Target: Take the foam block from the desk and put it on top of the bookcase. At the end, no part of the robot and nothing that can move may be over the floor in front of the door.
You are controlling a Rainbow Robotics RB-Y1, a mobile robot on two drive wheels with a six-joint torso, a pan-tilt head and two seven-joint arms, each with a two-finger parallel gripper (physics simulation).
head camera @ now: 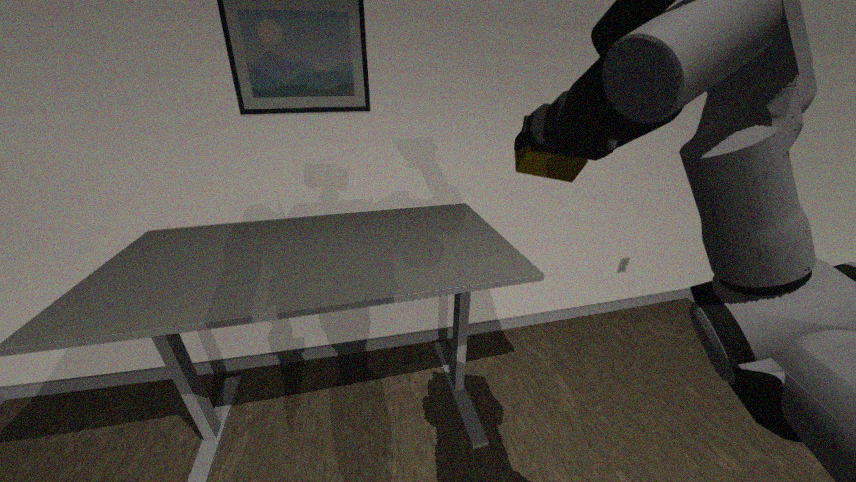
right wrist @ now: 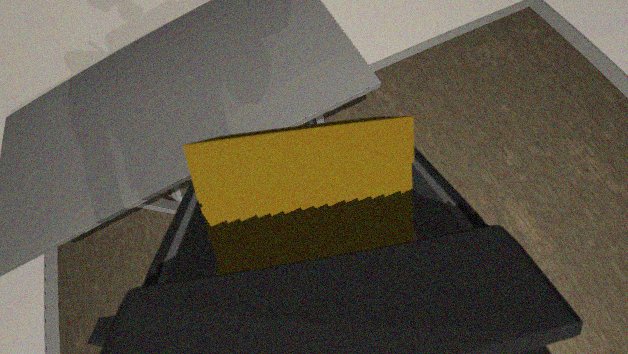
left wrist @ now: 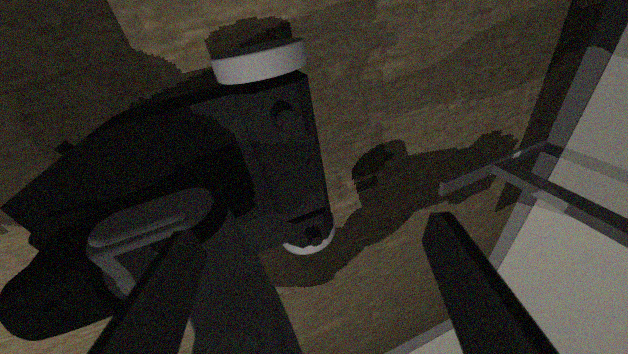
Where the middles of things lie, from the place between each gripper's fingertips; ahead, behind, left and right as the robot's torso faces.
Labels:
The yellow foam block (right wrist: 272, 197) lies 36 cm ahead of my left hand, 55 cm to the right of it and 84 cm above it.
Right now the yellow foam block is 1 cm behind my right hand. Also, from my right hand: framed picture (head camera: 280, 63) (112 cm ahead, 48 cm to the left, 22 cm above).

